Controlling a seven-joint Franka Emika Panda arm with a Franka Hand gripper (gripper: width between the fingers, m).
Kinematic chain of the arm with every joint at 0, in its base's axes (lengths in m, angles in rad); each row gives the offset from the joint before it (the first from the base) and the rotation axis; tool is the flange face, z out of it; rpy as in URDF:
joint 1: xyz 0 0 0.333 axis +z
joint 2: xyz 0 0 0 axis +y
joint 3: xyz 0 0 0.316 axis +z
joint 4: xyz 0.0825 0 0 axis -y
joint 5: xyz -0.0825 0 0.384 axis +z
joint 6: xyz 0 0 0 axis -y
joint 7: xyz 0.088 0 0 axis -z
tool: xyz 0 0 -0.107 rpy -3.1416 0 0
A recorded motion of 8 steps. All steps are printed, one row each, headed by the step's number.
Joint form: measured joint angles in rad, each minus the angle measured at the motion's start. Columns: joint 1, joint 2, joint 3, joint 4, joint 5, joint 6, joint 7.
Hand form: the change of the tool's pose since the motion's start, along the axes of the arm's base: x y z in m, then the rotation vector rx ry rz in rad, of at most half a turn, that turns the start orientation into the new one. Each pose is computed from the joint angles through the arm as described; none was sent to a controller.
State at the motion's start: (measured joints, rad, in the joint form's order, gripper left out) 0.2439 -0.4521 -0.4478 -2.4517 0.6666 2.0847 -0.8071
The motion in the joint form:
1: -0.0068 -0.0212 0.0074 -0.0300 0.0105 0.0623 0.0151
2: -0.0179 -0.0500 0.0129 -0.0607 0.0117 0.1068 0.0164
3: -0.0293 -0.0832 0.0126 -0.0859 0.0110 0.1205 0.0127
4: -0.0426 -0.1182 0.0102 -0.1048 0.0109 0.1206 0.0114
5: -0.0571 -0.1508 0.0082 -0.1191 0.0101 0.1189 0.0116
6: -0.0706 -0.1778 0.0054 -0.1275 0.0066 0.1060 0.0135
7: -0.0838 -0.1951 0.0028 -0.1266 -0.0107 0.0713 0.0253
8: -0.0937 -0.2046 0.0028 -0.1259 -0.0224 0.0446 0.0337
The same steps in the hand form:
1: -0.0035 -0.0030 -0.0016 -0.0041 -0.0210 -0.0531
2: -0.0101 -0.0071 -0.0020 -0.0107 -0.0459 -0.0859
3: -0.0186 -0.0110 -0.0006 -0.0061 -0.0640 -0.0993
4: -0.0274 -0.0157 0.0033 0.0054 -0.0801 -0.1099
5: -0.0354 -0.0208 0.0082 0.0157 -0.0966 -0.1216
6: -0.0425 -0.0251 0.0128 0.0264 -0.1056 -0.1261
7: -0.0485 -0.0280 0.0167 0.0319 -0.0947 -0.1172
8: -0.0525 -0.0293 0.0185 0.0350 -0.0830 -0.1089

